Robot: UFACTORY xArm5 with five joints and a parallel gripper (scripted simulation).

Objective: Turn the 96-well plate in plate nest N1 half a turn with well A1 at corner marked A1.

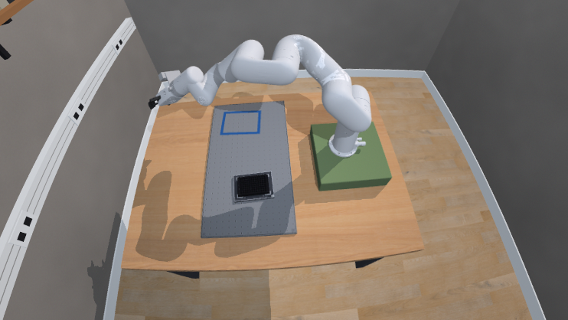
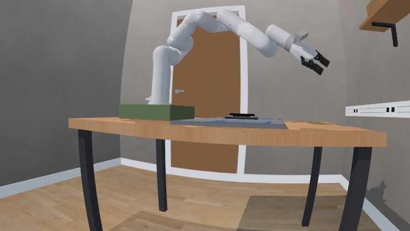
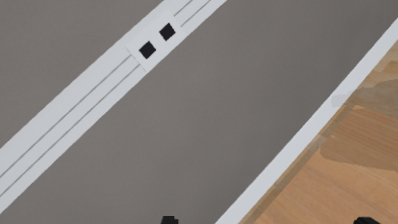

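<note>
Right now the black 96-well plate is 400 mm behind my hand, 290 mm to the left of it and 210 mm below it. Also, from my hand: plate nest N1 (400 mm behind, 290 mm to the left, 220 mm below).
</note>
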